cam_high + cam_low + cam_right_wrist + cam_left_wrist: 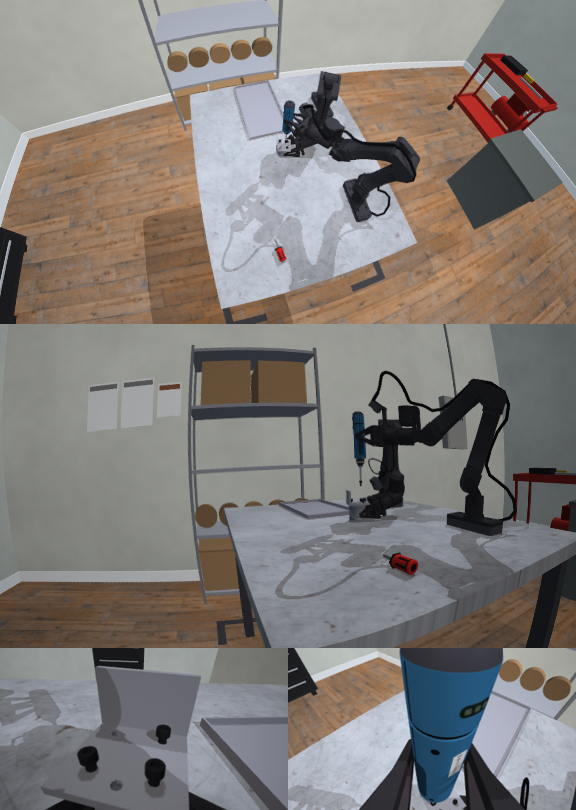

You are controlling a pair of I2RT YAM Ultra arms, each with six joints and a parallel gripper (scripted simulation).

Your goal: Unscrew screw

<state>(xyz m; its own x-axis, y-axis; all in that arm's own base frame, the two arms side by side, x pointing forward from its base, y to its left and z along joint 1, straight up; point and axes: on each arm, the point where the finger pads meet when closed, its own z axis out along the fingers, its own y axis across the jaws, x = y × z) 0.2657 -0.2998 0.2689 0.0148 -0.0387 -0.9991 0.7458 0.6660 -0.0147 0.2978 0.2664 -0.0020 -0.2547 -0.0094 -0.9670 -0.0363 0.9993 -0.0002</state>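
Now: the joint module right at my right hand. The rest, counted from my right hand: screw (110 mm above, 30 mm to the left); then grey bracket (50 mm above); then bit (140 mm above, 30 mm to the left).
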